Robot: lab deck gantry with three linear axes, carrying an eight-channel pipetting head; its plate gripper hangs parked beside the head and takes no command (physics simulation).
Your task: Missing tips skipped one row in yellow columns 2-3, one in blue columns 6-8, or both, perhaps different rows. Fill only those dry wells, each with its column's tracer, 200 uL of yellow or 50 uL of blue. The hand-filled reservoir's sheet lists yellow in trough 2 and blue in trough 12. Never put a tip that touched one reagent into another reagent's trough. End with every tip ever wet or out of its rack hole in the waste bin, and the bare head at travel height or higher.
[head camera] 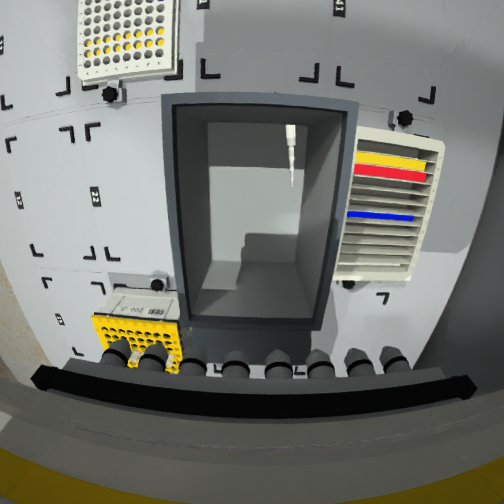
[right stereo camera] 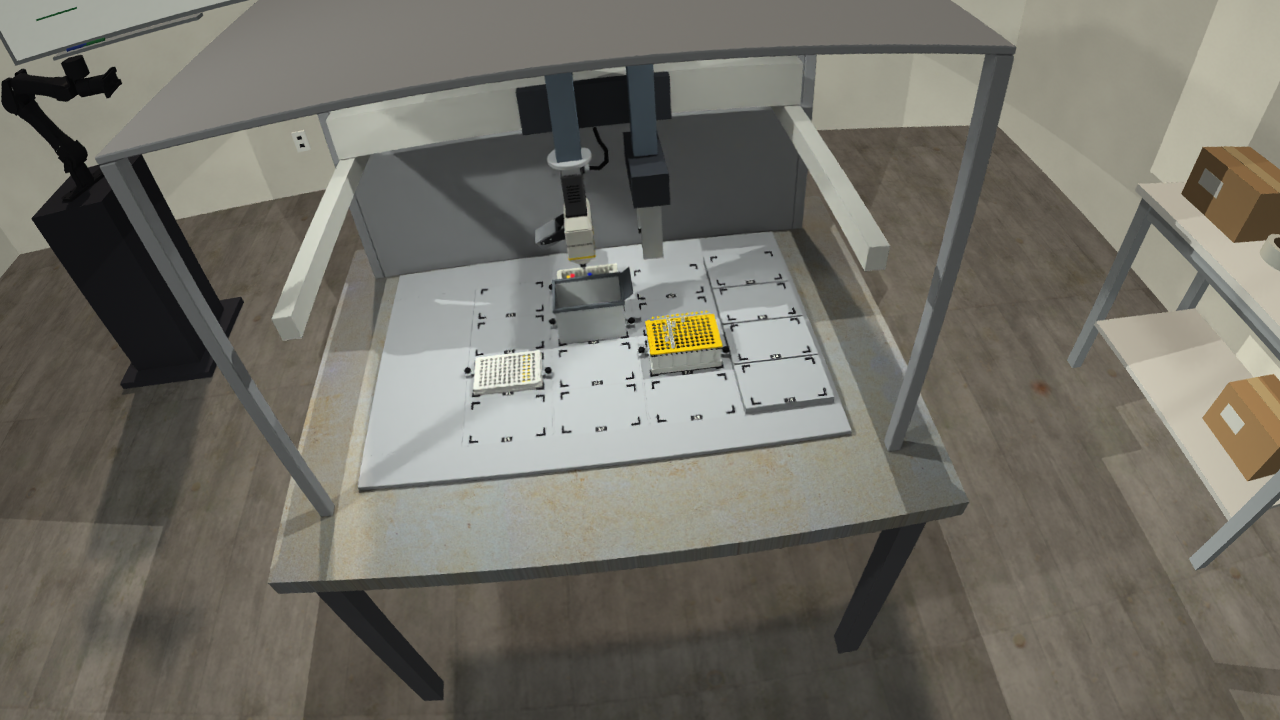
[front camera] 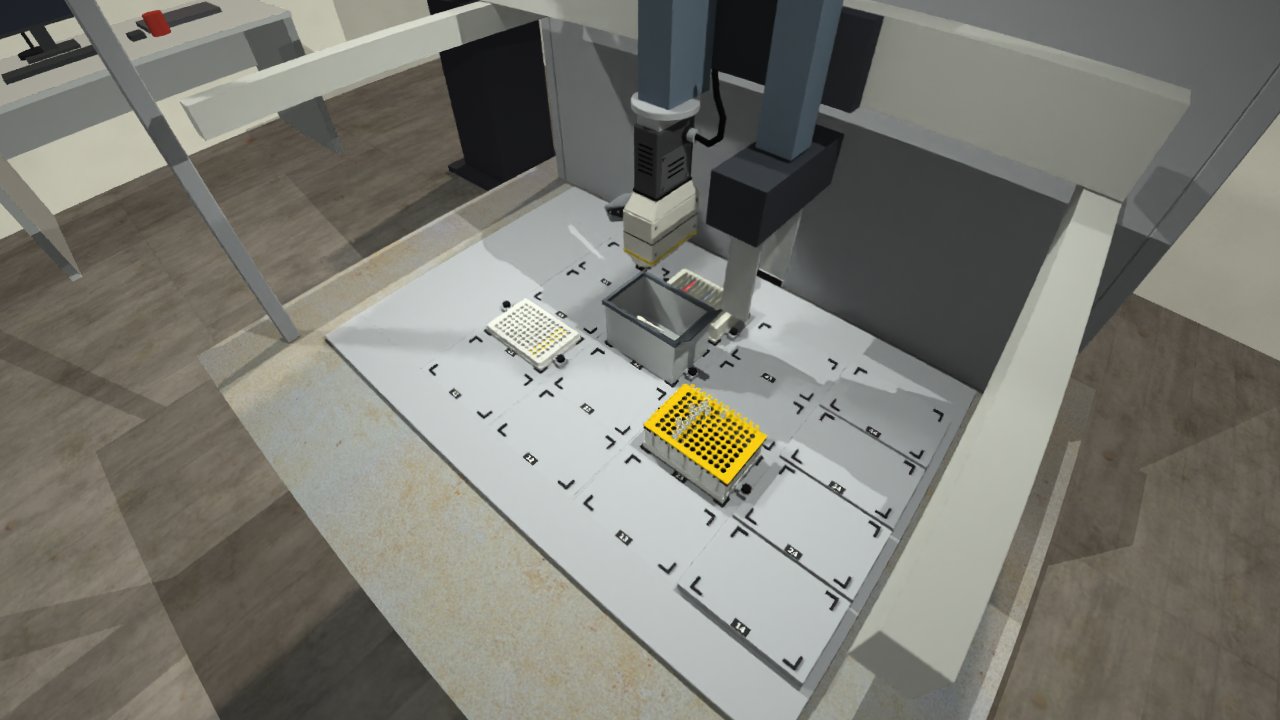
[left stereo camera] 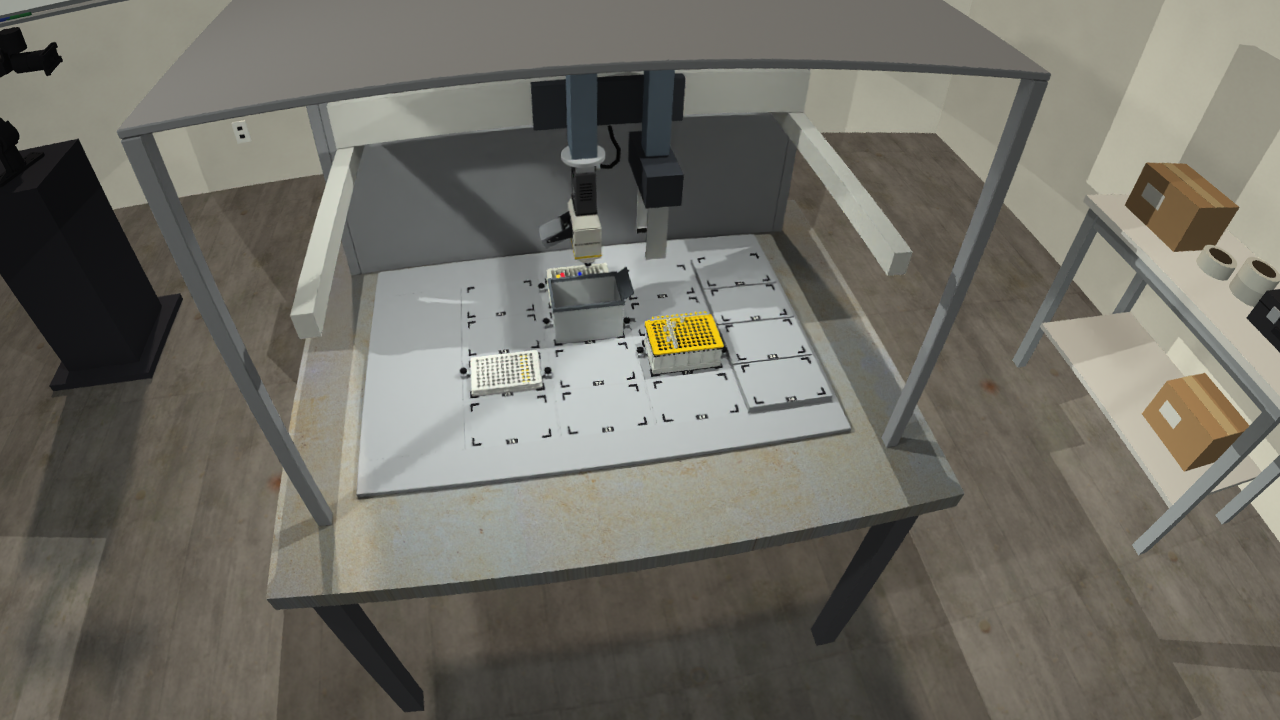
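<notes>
The pipetting head (front camera: 660,228) (left stereo camera: 586,234) (right stereo camera: 580,234) hangs near the waste bin (front camera: 640,344) (head camera: 260,98) (left stereo camera: 586,324). Its eight dark nozzles (head camera: 236,365) are bare. A pale tip (head camera: 291,150) shows inside the bin; I cannot tell if it rests. The reservoir (head camera: 429,210) beside the bin shows yellow and red in adjacent troughs near one end, and blue near its middle. The plate (front camera: 533,332) (left stereo camera: 505,371) (right stereo camera: 507,370) also shows partly in the head view, with two yellow columns; its blue columns are cut off there. My plate gripper (front camera: 750,304) is parked beside the head, open and empty.
The yellow-topped tip rack (front camera: 680,459) (head camera: 142,305) (left stereo camera: 683,360) (right stereo camera: 683,360) stands right of the bin, with clear tips in some holes. Black clamp knobs (front camera: 691,371) (head camera: 110,94) stand by the labware. Grey frame posts (left stereo camera: 966,259) (right stereo camera: 953,259) stand at the table edges.
</notes>
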